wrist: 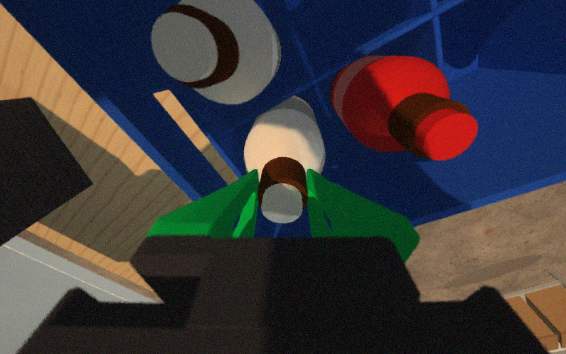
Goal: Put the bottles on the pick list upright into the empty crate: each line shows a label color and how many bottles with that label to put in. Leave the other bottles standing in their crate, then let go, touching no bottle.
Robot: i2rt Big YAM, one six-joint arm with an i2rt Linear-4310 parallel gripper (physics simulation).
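Places are measured from the arm's base along level axes (x ahead, y left, z up), in centimetres.
Pixels of known places: gripper, fingertip midpoint: (pixel 282 176).
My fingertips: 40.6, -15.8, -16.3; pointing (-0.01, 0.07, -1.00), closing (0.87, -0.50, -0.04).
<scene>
Ahead of a thing's pixels: the offset from my fingertips to its top centre, as dx, dy, dz. "spot": to the spot under its first point. Level surfaces: height alone.
My gripper (pixel 282 176) is shut on the brown neck of a white bottle @(-0.4, -0.6, +2.2) (pixel 285 137) with a grey-white cap, in the middle of the wrist view. The green fingertips touch the neck on both sides. A larger grey-white bottle @(-0.2, +8.5, +1.3) (pixel 252 55) with a brown neck band stands at the upper left, apart from the fingers. A red bottle @(+9.4, -1.5, +1.3) (pixel 367 100) with a brown neck and a red cap stands to the right, also apart from the fingers. The bottles are in a blue divided crate @(spot: +16.5, -5.4, -3.2) (pixel 520 115). The pick list and the empty crate cannot be made out here.
The crate's near walls run below the bottles on both sides. A wooden surface @(dz -15.0) (pixel 120 145) lies at the left, with a black block-like shape (pixel 37 165) over it. A brownish speckled surface (pixel 500 240) lies at the right, with orange-brown tiles or blocks (pixel 550 305) at the lower right.
</scene>
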